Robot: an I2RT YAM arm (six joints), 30 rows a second.
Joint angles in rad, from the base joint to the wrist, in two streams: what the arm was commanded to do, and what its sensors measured. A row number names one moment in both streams.
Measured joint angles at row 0: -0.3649 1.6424 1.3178 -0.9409 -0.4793 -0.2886
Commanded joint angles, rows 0 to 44: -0.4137 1.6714 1.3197 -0.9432 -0.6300 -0.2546; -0.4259 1.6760 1.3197 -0.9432 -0.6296 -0.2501; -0.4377 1.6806 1.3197 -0.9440 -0.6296 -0.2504; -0.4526 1.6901 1.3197 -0.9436 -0.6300 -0.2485; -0.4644 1.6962 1.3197 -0.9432 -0.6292 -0.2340; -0.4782 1.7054 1.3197 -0.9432 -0.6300 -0.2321; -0.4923 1.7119 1.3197 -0.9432 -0.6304 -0.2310; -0.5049 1.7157 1.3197 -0.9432 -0.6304 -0.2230; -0.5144 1.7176 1.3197 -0.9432 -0.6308 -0.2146; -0.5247 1.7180 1.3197 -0.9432 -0.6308 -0.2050; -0.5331 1.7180 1.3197 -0.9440 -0.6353 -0.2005; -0.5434 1.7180 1.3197 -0.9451 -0.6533 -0.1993; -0.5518 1.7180 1.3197 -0.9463 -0.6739 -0.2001; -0.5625 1.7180 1.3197 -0.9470 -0.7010 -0.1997; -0.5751 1.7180 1.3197 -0.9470 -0.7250 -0.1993; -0.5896 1.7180 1.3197 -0.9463 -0.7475 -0.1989; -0.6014 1.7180 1.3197 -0.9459 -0.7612 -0.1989; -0.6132 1.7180 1.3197 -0.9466 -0.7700 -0.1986; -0.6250 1.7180 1.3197 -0.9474 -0.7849 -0.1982; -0.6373 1.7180 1.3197 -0.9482 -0.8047 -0.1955; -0.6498 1.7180 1.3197 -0.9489 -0.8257 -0.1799; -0.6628 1.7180 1.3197 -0.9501 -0.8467 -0.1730; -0.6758 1.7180 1.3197 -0.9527 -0.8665 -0.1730; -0.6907 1.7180 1.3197 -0.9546 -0.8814 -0.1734; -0.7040 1.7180 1.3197 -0.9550 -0.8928 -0.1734; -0.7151 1.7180 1.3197 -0.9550 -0.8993 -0.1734; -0.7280 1.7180 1.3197 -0.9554 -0.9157 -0.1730; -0.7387 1.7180 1.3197 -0.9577 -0.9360 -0.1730; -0.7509 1.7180 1.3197 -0.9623 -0.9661 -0.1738; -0.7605 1.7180 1.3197 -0.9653 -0.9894 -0.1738; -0.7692 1.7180 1.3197 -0.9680 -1.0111 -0.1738; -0.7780 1.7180 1.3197 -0.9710 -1.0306 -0.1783; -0.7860 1.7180 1.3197 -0.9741 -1.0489 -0.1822; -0.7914 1.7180 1.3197 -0.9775 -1.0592 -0.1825; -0.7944 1.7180 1.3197 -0.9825 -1.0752 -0.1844; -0.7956 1.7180 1.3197 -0.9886 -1.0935 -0.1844; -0.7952 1.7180 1.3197 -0.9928 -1.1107 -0.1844; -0.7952 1.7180 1.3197 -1.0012 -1.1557 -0.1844; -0.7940 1.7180 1.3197 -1.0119 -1.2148 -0.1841; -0.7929 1.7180 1.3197 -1.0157 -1.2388 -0.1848; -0.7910 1.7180 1.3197 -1.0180 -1.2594 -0.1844; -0.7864 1.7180 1.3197 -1.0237 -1.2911 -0.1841; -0.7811 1.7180 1.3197 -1.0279 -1.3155 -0.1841; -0.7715 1.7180 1.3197 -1.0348 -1.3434 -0.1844; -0.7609 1.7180 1.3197 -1.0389 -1.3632 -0.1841
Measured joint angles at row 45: -0.7891 1.7039 1.3178 -1.0286 -1.1973 -0.1795
